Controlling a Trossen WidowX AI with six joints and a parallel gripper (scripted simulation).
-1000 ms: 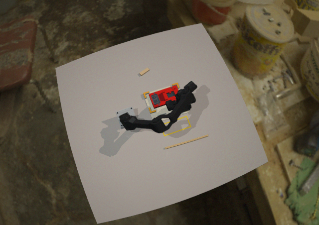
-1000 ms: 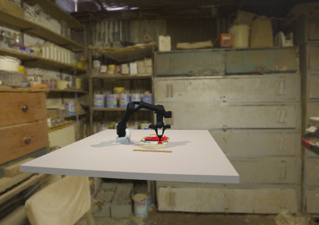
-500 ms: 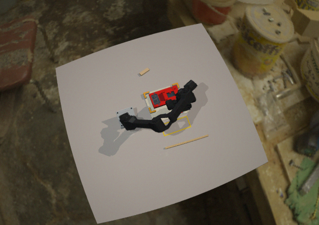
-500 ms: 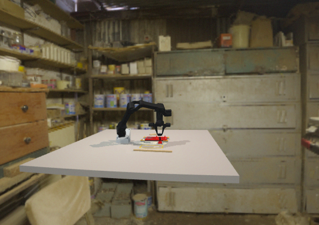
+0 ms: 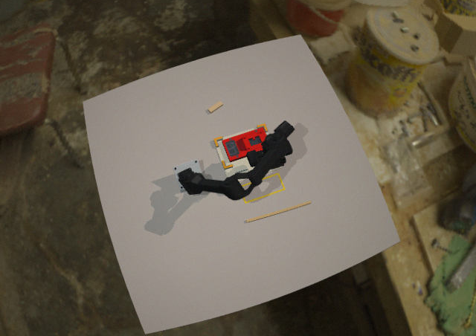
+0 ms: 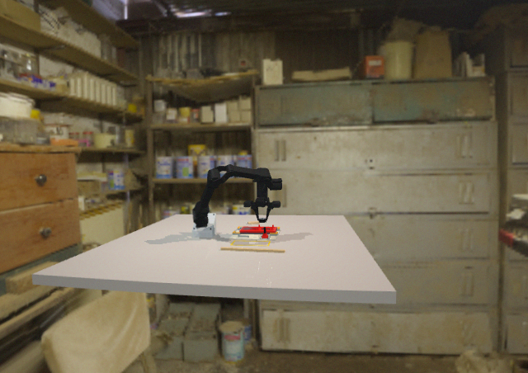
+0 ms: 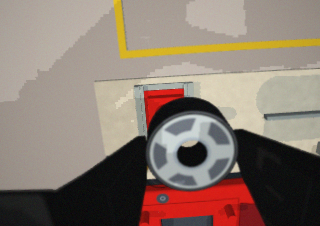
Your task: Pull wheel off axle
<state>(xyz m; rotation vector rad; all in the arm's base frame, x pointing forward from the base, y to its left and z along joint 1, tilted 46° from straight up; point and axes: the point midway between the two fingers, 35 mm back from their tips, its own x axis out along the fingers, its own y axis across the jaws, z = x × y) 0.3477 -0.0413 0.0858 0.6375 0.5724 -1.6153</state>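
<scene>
My gripper tip is 20 cm to the left of the thin wooden stick, 9 cm above it and 4 cm past it. The rest, counted from my gripper tip: wooden block 39 cm to the left, 9 cm below, 8 cm behind.
</scene>
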